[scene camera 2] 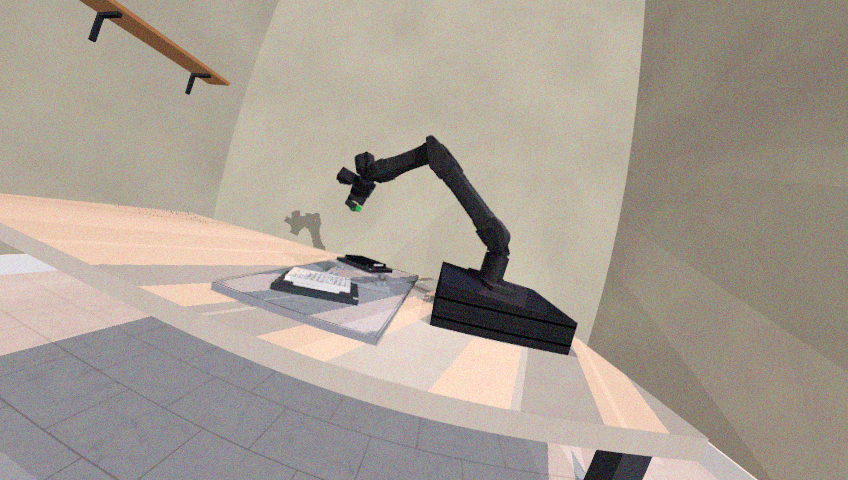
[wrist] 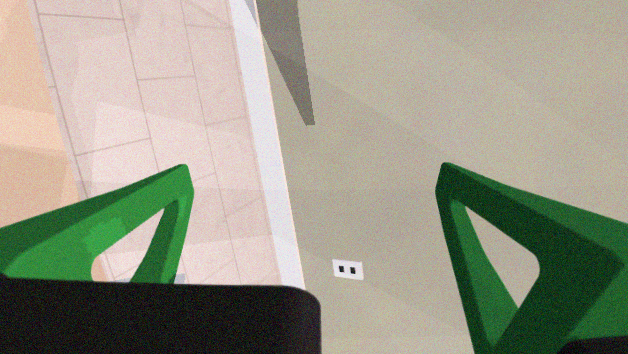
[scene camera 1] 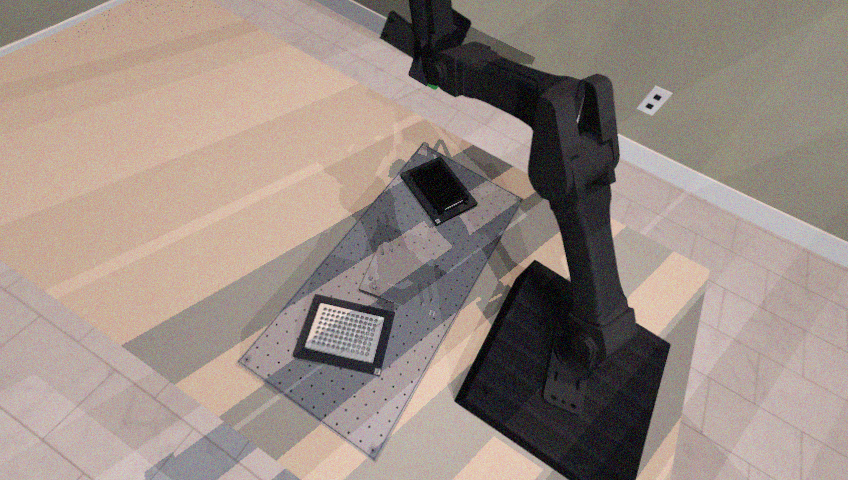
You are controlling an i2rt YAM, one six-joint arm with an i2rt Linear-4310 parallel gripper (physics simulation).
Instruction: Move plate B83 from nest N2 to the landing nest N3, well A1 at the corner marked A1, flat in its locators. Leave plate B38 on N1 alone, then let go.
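A white well plate [scene camera 1: 345,330] [scene camera 2: 318,278] sits in a black nest [scene camera 1: 385,343] at the board's near end. A black plate [scene camera 1: 439,185] [scene camera 2: 364,261] sits in another black nest [scene camera 1: 470,205] at the far end. Between them a pale, see-through nest [scene camera 1: 410,252] with small locator pins bears no plate. Plate names, nest names and the A1 mark are too small to read. My gripper [scene camera 1: 432,86] [scene camera 2: 355,208] [wrist: 314,177] is open and empty, high above the far end of the board. In the wrist view its green fingers stand wide apart over floor and wall; neither plate shows there.
The perforated board [scene camera 1: 357,416] [scene camera 2: 368,328] lies on the wooden table [scene camera 1: 148,178] [scene camera 2: 476,368]. The arm's black base block [scene camera 1: 505,386] [scene camera 2: 499,321] stands beside it. A wall shelf [scene camera 2: 160,44] is at upper left. A wall socket [scene camera 1: 654,99] [wrist: 348,269] shows behind the arm.
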